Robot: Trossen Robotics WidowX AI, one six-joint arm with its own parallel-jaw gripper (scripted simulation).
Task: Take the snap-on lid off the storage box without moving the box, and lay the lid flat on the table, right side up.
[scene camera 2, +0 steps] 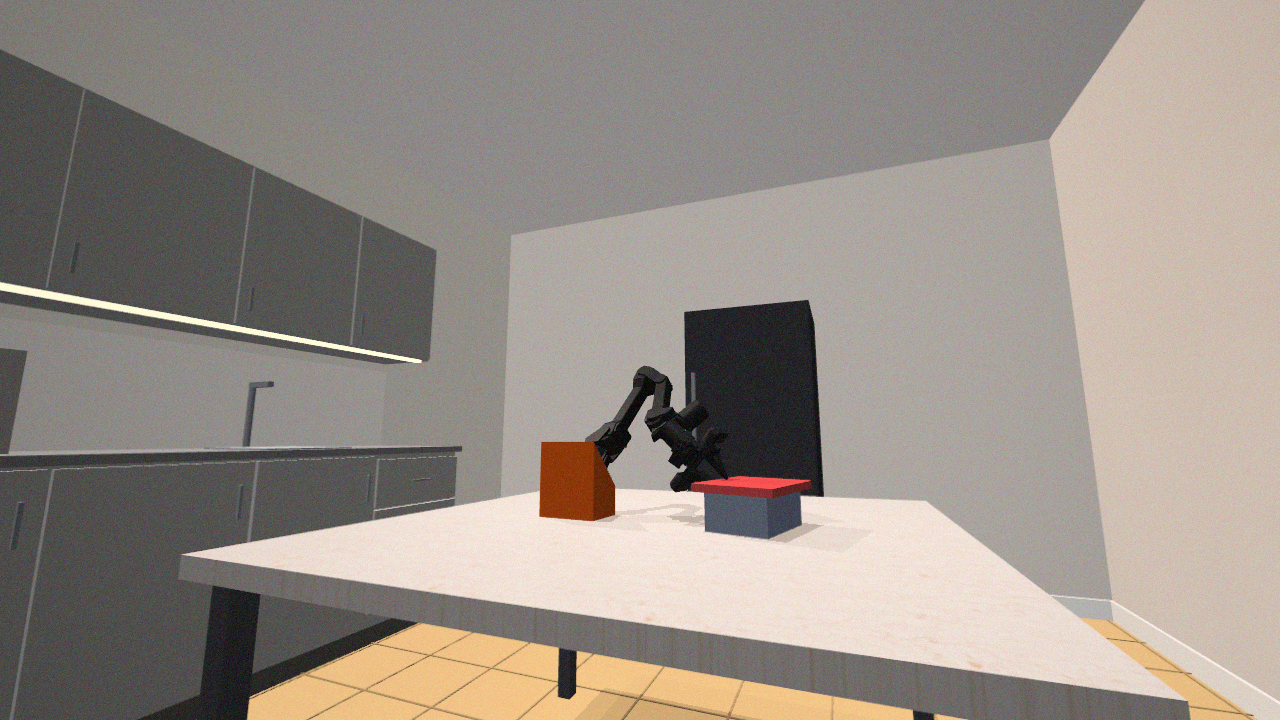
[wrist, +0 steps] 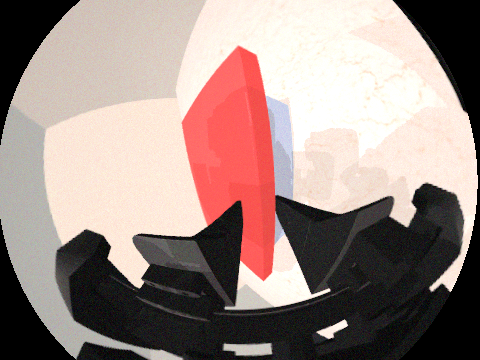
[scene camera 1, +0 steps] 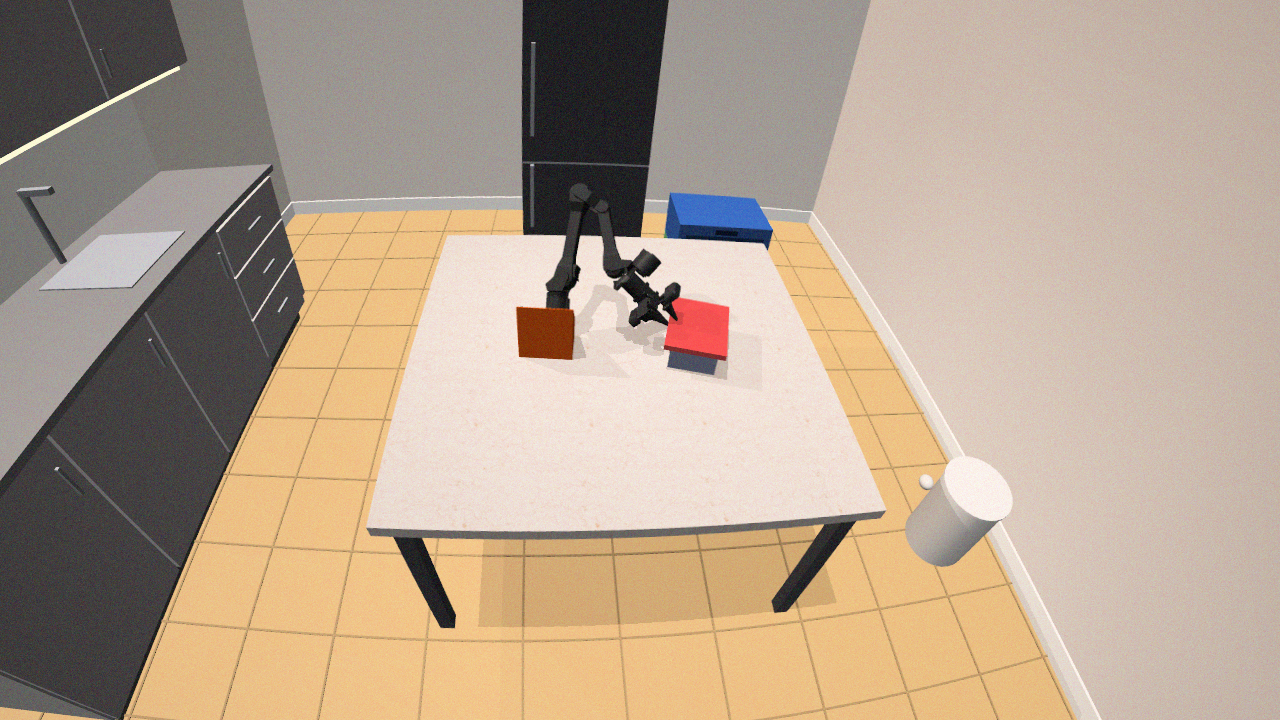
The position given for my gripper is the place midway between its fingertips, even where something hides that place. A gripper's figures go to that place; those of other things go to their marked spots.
Scene:
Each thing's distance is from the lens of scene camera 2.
my gripper (scene camera 2: 723, 484): 1.22 m
red lid (scene camera 2: 759, 487): 1.06 m
grey-blue storage box (scene camera 2: 765, 518): 1.07 m

